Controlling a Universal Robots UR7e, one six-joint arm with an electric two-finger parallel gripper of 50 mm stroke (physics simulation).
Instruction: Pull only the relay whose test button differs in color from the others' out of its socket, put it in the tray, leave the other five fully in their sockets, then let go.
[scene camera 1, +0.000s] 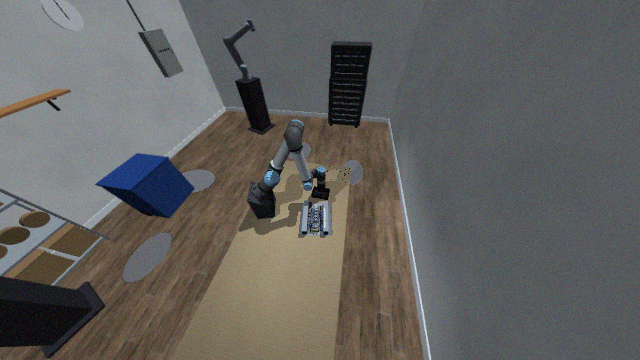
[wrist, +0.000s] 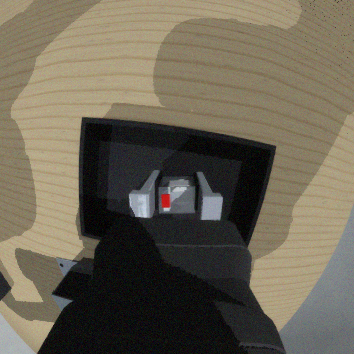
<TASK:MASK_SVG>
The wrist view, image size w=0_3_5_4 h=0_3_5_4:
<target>my gripper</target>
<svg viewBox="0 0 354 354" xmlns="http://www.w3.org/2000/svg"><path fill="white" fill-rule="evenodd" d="M36 353L286 354L272 319L264 314L249 287L251 254L235 224L229 220L220 220L221 194L211 191L201 171L193 171L195 185L194 210L197 210L198 219L153 218L154 208L158 208L158 185L162 178L162 170L153 170L140 190L132 189L128 194L130 216L116 218L94 248L91 280L75 300L63 307Z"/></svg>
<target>relay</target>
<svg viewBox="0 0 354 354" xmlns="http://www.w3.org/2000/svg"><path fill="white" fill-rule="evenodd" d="M162 175L158 185L159 213L195 212L193 176Z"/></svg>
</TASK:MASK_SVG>
